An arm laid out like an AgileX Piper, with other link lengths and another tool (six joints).
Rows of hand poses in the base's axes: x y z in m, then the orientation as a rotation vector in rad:
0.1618 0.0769 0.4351 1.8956 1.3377 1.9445
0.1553 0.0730 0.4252 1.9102 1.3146 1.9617
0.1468 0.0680 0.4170 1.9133 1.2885 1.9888
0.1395 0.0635 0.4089 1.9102 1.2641 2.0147
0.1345 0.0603 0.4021 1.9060 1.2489 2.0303
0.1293 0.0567 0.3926 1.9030 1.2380 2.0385
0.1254 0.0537 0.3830 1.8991 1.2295 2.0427
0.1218 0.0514 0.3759 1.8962 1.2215 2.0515
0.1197 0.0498 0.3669 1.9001 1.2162 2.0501
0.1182 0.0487 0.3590 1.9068 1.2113 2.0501
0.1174 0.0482 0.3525 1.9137 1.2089 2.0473
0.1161 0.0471 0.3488 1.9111 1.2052 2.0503
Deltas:
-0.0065 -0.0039 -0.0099 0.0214 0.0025 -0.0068
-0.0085 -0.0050 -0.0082 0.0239 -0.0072 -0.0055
-0.0073 -0.0045 -0.0081 0.0204 -0.0107 -0.0053
-0.0050 -0.0032 -0.0068 0.0116 -0.0081 -0.0037
-0.0052 -0.0036 -0.0095 0.0063 -0.0053 -0.0040
-0.0039 -0.0030 -0.0096 0.0029 -0.0049 -0.0043
-0.0036 -0.0023 -0.0071 0.0063 -0.0048 -0.0017
-0.0021 -0.0016 -0.0090 0.0017 0.0019 -0.0036
-0.0015 -0.0011 -0.0079 0.0037 0.0037 -0.0023
-0.0008 -0.0005 -0.0065 0.0014 0.0047 -0.0019
-0.0013 -0.0011 -0.0037 0.0017 -0.0029 -0.0015

